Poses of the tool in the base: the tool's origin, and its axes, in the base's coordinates. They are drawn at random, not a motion.
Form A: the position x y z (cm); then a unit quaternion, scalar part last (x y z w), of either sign.
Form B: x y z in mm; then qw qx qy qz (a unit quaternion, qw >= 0). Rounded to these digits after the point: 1 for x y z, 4 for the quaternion.
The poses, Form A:
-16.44 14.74 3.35 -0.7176 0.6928 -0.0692 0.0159
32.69 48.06 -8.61 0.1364 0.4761 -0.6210 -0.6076
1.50 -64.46 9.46 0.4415 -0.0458 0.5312 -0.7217
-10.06 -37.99 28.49 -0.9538 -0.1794 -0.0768 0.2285
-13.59 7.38 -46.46 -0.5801 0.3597 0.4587 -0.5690
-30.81 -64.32 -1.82 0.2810 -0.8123 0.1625 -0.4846
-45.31 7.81 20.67 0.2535 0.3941 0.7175 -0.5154
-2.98 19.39 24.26 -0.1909 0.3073 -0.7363 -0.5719
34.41 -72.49 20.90 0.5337 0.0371 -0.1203 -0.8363
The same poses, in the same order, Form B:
-164.4 147.4 33.5 0.0159 -0.7176 0.6928 -0.0692
326.9 480.6 -86.1 0.6076 -0.1364 -0.4761 0.6210
15.0 -644.6 94.6 0.7217 -0.4415 0.0458 -0.5312
-100.6 -379.9 284.9 0.2285 -0.9538 -0.1794 -0.0768
-135.9 73.8 -464.6 0.5690 0.5801 -0.3597 -0.4587
-308.1 -643.2 -18.2 0.4846 -0.2810 0.8123 -0.1625
-453.1 78.1 206.7 0.5154 -0.2535 -0.3941 -0.7175
-29.8 193.9 242.6 0.5719 0.1909 -0.3073 0.7363
344.1 -724.9 209.0 0.8363 -0.5337 -0.0371 0.1203

